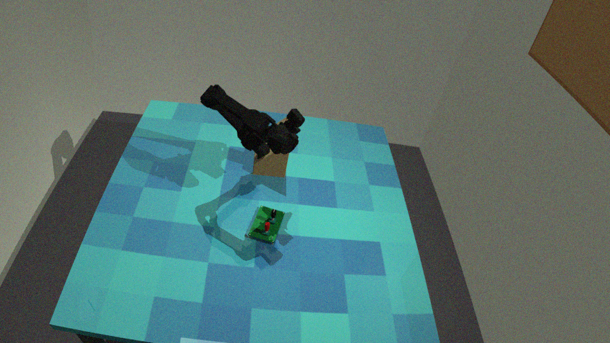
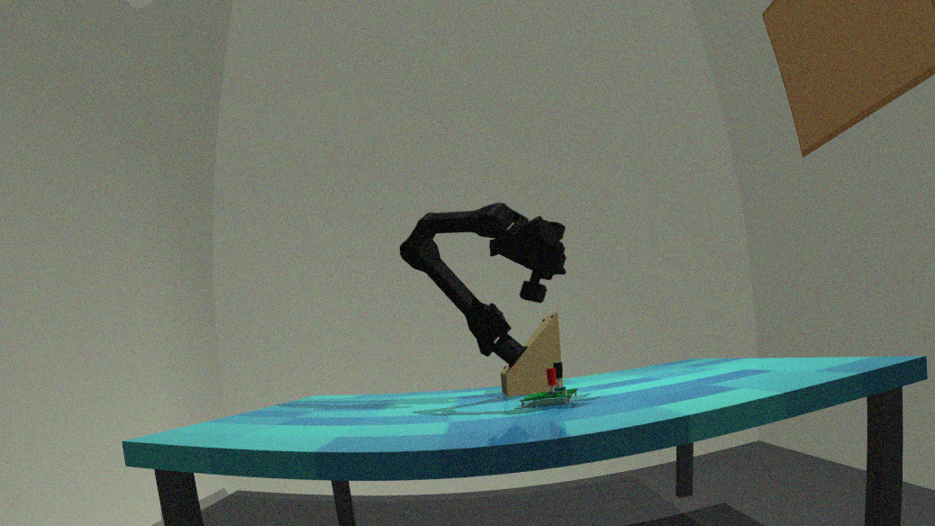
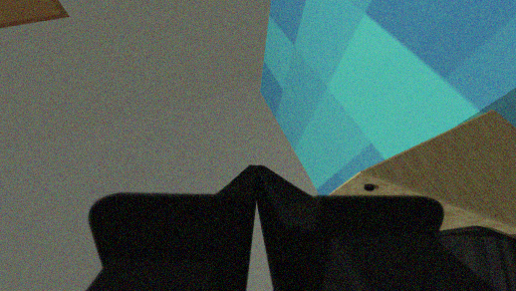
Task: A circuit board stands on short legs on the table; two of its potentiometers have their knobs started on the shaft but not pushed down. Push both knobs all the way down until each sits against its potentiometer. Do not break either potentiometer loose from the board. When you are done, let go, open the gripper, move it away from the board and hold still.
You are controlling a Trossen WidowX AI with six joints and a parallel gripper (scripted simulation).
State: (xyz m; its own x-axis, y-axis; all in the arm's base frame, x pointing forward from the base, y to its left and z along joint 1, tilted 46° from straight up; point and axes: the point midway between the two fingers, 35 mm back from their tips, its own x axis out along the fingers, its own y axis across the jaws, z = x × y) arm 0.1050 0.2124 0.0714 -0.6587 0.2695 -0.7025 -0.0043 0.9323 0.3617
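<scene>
Now: gripper tip 240 mm short of the black knob, 70 mm to the left of it and 220 mm above it. Also, from my gripper tip: red knob 290 mm ahead, 90 mm to the right, 230 mm below.
</scene>
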